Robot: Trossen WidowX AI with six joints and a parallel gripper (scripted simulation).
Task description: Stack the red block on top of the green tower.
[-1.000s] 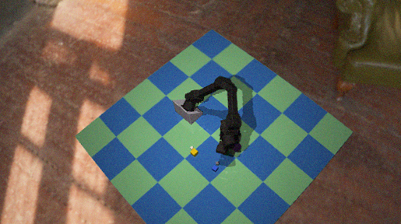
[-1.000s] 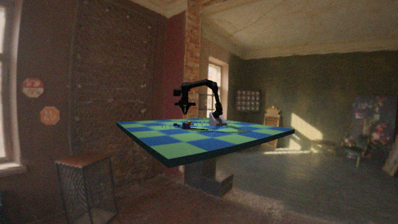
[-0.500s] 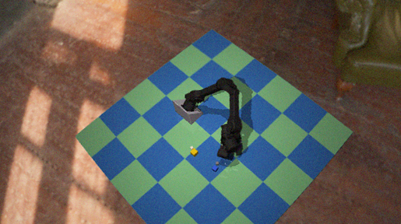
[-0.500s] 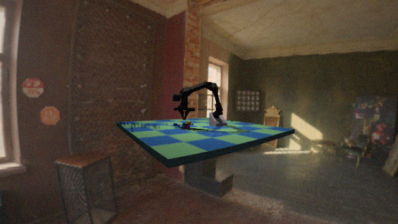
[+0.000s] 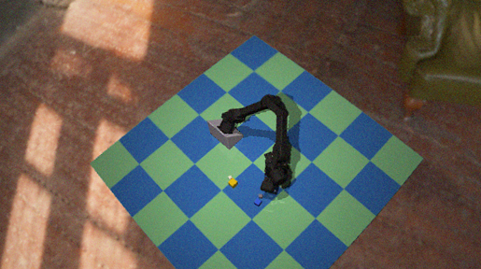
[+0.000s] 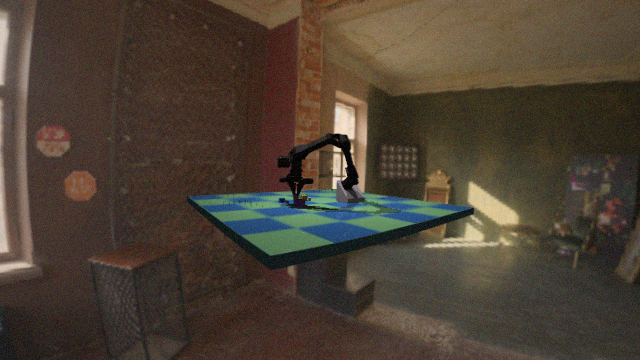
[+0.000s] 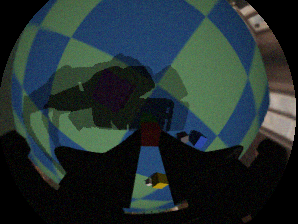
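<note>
The red block is right at my gripper tip. Round my gripper tip: purple block (10 mm ahead, 70 mm to the left, 30 mm below); then blue block (30 mm ahead, 120 mm to the right, 40 mm below); then yellow block (130 mm behind, 150 mm to the right, 30 mm below).
</note>
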